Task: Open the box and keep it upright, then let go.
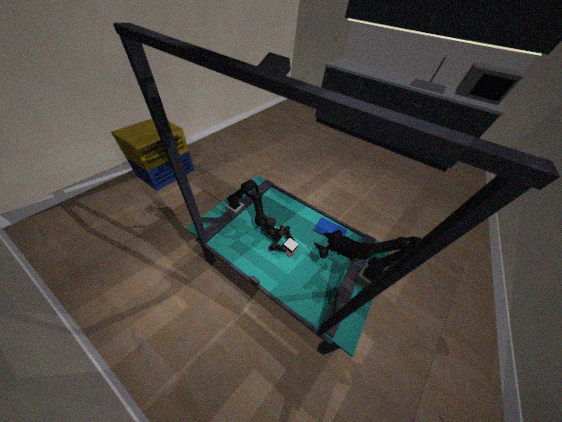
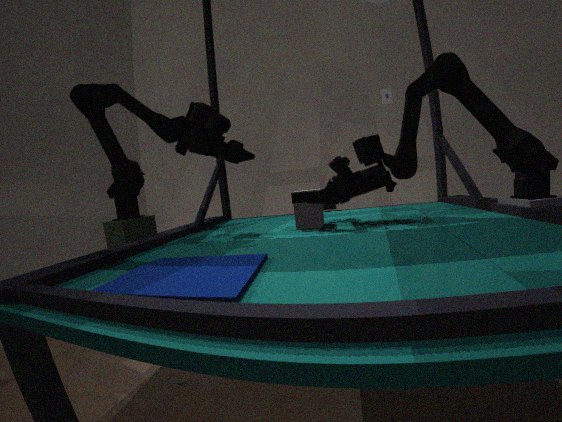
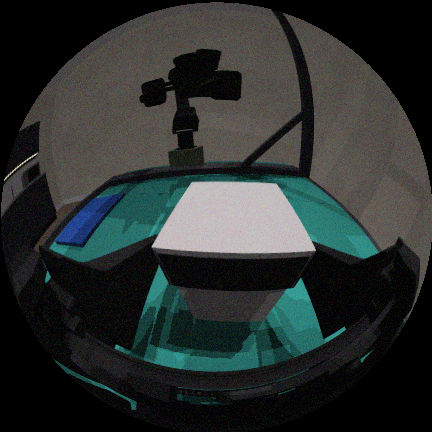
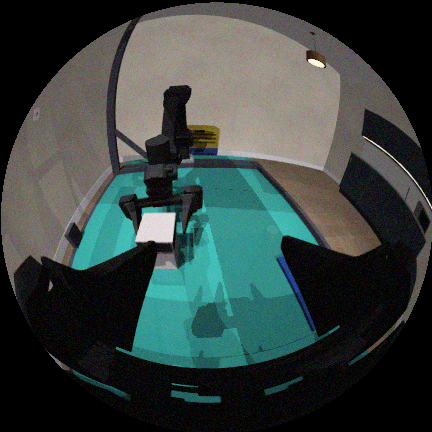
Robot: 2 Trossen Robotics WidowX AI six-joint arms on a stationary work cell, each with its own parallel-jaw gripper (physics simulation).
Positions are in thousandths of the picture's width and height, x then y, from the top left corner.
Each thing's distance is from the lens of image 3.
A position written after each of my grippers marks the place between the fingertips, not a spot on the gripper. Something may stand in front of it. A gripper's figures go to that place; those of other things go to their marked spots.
my left gripper (image 3: 531,561): 0.10 m
my right gripper (image 3: 388,214): 0.22 m
flat blue panel (image 3: 184,531): 0.36 m
